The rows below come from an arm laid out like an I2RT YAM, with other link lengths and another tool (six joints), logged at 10 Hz.
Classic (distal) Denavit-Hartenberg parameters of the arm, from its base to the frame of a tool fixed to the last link. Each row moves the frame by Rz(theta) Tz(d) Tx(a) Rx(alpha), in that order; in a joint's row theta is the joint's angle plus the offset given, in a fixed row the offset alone. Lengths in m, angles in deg.
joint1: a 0.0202; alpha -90; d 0.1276; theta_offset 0
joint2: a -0.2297; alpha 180; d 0; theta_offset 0
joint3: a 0.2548; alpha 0; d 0; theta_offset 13.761
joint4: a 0.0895; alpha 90; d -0.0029; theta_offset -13.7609
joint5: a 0; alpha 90; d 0.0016; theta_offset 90
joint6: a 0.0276; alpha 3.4; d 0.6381; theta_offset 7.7
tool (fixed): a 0; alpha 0; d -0.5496; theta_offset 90
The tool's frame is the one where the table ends.
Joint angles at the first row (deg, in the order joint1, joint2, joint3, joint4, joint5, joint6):
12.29 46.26 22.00 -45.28 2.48 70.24
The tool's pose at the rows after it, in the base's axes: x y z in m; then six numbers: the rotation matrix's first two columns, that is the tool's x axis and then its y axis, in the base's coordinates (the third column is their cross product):
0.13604, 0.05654, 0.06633, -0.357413, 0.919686, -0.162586, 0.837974, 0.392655, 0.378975
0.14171, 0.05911, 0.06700, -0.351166, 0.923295, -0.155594, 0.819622, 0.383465, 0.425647
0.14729, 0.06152, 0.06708, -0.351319, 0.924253, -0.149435, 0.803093, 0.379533, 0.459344
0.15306, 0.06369, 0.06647, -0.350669, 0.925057, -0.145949, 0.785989, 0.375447, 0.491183
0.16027, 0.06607, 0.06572, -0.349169, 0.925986, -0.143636, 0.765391, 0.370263, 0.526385
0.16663, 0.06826, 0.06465, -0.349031, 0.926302, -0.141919, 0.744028, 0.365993, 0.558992
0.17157, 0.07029, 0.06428, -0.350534, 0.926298, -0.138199, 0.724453, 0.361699, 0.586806
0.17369, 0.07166, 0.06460, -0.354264, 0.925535, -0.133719, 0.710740, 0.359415, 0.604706
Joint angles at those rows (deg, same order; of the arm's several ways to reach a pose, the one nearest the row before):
12.25 44.19 20.88 -43.55 1.74 70.41
12.21 43.18 20.14 -41.01 0.93 70.67
12.21 43.24 19.70 -38.46 0.19 70.70
12.21 43.53 19.16 -35.62 -0.38 70.72
12.19 44.21 18.59 -32.07 -0.93 70.74
12.19 44.79 17.89 -28.60 -1.45 70.72
12.18 45.14 17.30 -25.78 -2.07 70.72
12.19 44.93 16.86 -24.36 -2.65 70.68

